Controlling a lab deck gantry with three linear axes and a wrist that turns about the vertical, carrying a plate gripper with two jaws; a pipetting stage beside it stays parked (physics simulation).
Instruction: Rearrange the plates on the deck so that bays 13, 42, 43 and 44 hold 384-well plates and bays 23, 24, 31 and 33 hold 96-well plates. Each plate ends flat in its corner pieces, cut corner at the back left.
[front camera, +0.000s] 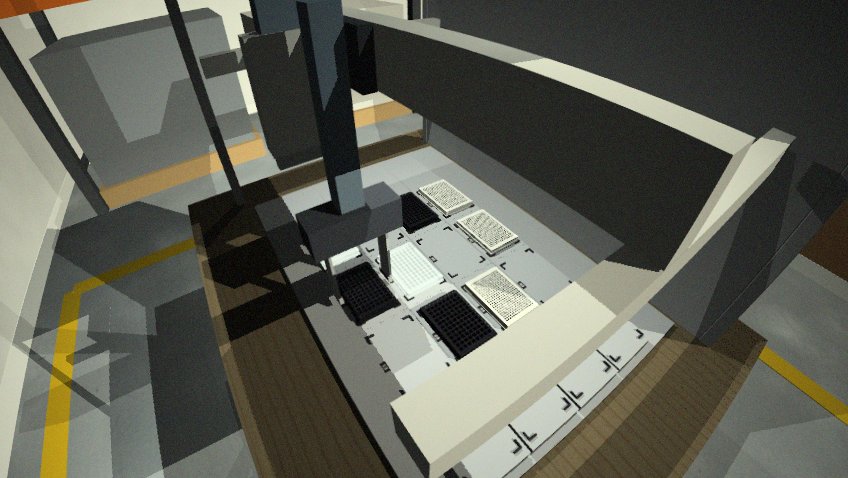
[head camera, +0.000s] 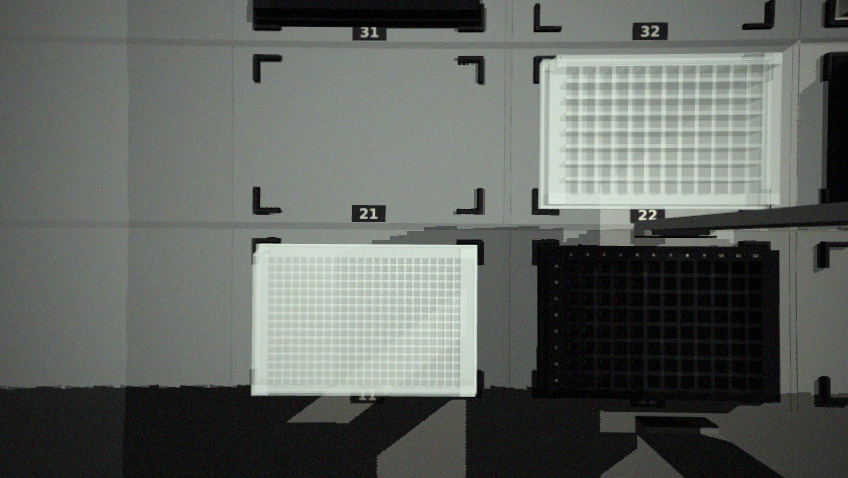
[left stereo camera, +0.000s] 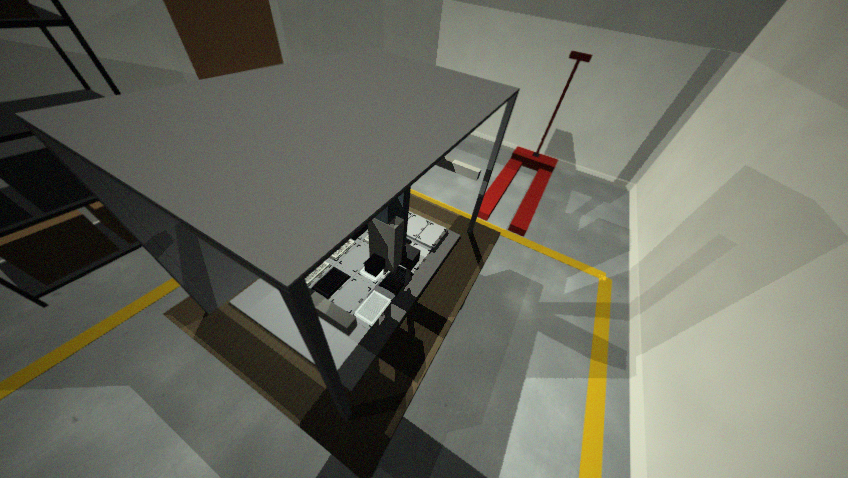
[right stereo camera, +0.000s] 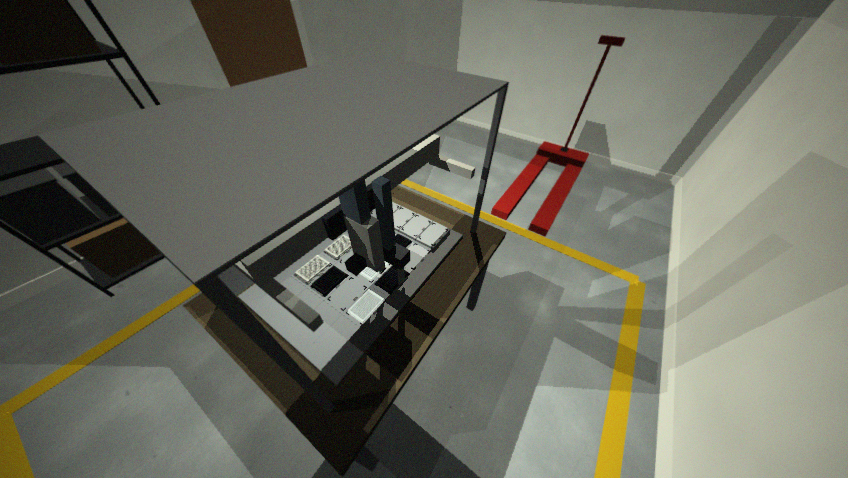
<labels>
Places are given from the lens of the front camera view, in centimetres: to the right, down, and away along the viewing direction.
gripper (front camera: 362, 286): -12, 9, 68
black 96-well plate (front camera: 366, 295): -11, 11, 68
</labels>
